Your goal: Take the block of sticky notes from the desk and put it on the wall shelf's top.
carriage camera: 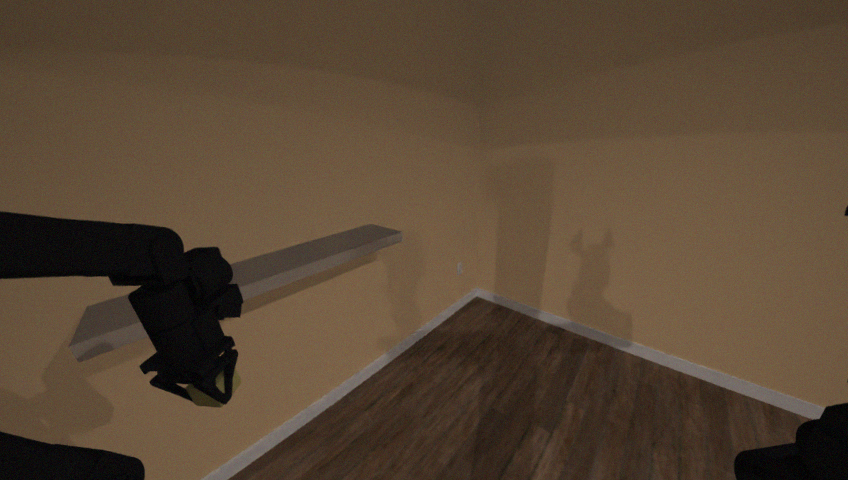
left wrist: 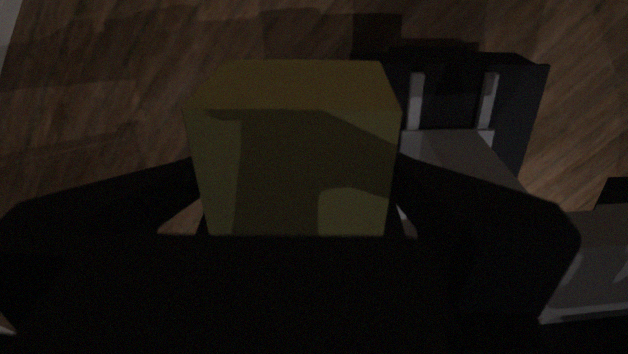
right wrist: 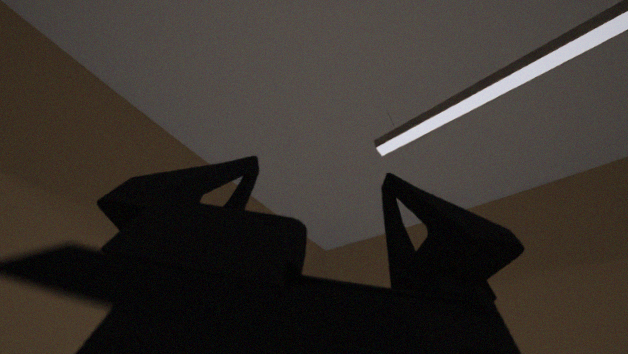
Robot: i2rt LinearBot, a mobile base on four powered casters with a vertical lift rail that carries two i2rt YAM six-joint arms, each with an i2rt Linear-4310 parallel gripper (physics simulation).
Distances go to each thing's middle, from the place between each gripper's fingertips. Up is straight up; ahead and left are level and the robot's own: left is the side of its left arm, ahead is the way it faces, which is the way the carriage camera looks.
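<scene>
With the yellow block of sticky notes (carriage camera: 199, 398) in view, I find my right gripper 69 cm to the right of it, 36 cm above it and 16 cm short of it. The same yellow block of sticky notes is 1 cm ahead of my left hand and 2 cm above it.
</scene>
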